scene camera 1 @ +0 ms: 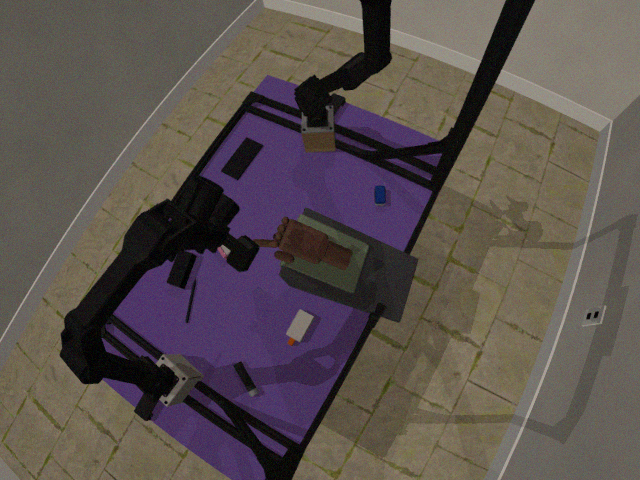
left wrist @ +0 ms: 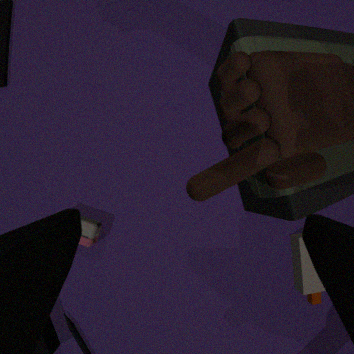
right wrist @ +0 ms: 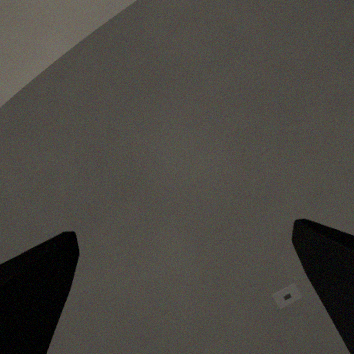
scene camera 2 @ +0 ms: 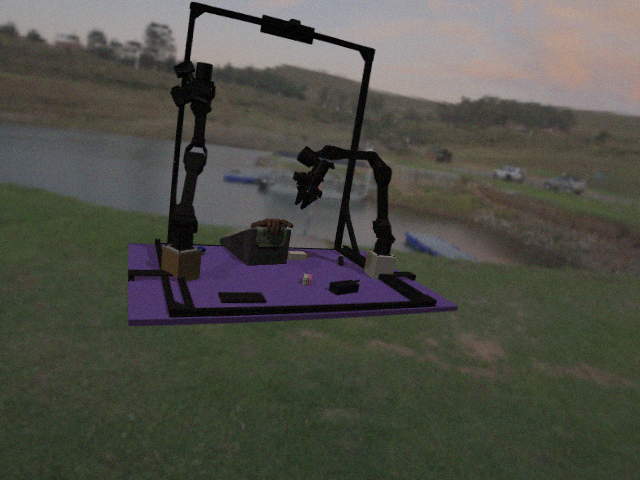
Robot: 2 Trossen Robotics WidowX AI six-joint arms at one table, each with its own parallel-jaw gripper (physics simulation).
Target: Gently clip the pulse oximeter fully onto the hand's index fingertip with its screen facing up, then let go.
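Places are measured from the left arm's base along level axes (x back, y up, z left), in centimetres.
Pixels of known places: left gripper, fingertip midpoint: (scene camera 1: 238, 234) (left wrist: 194, 223) (scene camera 2: 298, 206); right gripper, fingertip midpoint: (right wrist: 186, 236) (scene camera 2: 185, 85); left arm's base, link origin: (scene camera 1: 164, 380) (scene camera 2: 382, 253); right arm's base, link origin: (scene camera 1: 317, 118) (scene camera 2: 182, 247).
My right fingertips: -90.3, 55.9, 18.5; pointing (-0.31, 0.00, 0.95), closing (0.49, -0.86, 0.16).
Ahead of a thing's pixels: the offset from my right fingertips to its top centre, as dx, dy, dz.
The pulse oximeter {+52.3, -63.2, -4.5} (scene camera 1: 223, 251) (scene camera 2: 307, 279) (left wrist: 90, 230), small, white and pink, lies on the purple table; its screen cannot be made out. In the left wrist view the left fingertip partly covers it. The brown hand (scene camera 1: 305, 240) (scene camera 2: 272, 223) (left wrist: 300, 100) rests palm-down on a green pad on a dark wedge, its index finger (scene camera 1: 265, 242) (left wrist: 225, 175) sticking out, bare at the tip. My left gripper (scene camera 1: 223, 241) (scene camera 2: 301, 204) (left wrist: 194, 223) is open and empty, high above the table. My right gripper (scene camera 2: 180, 82) (right wrist: 186, 236) is open and empty, raised high, facing a wall.
A dark slab {+24.7, -65.6, +12.7} (scene camera 1: 242, 158) (scene camera 2: 241, 297), a black box {+65.4, -62.9, +2.6} (scene camera 1: 181, 269) (scene camera 2: 343, 287), a thin black stick {+70.8, -65.5, -5.7} (scene camera 1: 191, 302), a white box with an orange part {+57.4, -63.6, -37.2} (scene camera 1: 300, 324) (left wrist: 310, 270), a black cylinder {+77.6, -63.6, -34.0} (scene camera 1: 245, 378) and a blue item {+11.2, -63.1, -33.3} (scene camera 1: 379, 194) lie around the wedge (scene camera 1: 395, 289) (scene camera 2: 271, 254).
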